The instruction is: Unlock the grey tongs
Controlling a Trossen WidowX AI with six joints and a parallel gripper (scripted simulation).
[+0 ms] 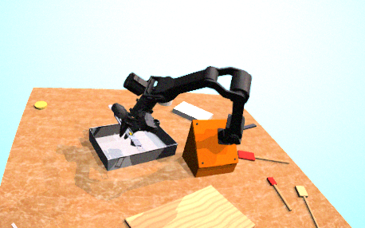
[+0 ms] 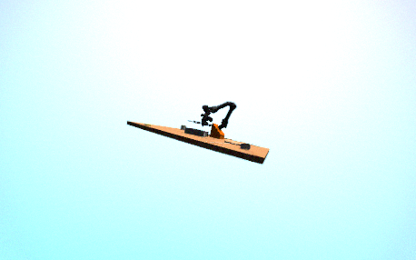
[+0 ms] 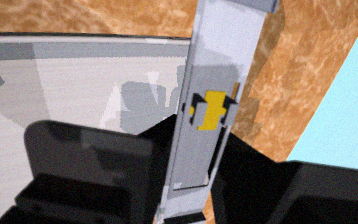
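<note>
Now: gripper tip 30 mm below the yellow lock piece, 20 mm to the right of it and 20 mm past it. Also, from my gripper tip: grey roasting tin 80 mm to the right, 70 mm below, 50 mm behind; white block 420 mm behind, 360 mm to the right, 90 mm below; wooden board 340 mm to the left, 190 mm behind, 100 mm below.
</note>
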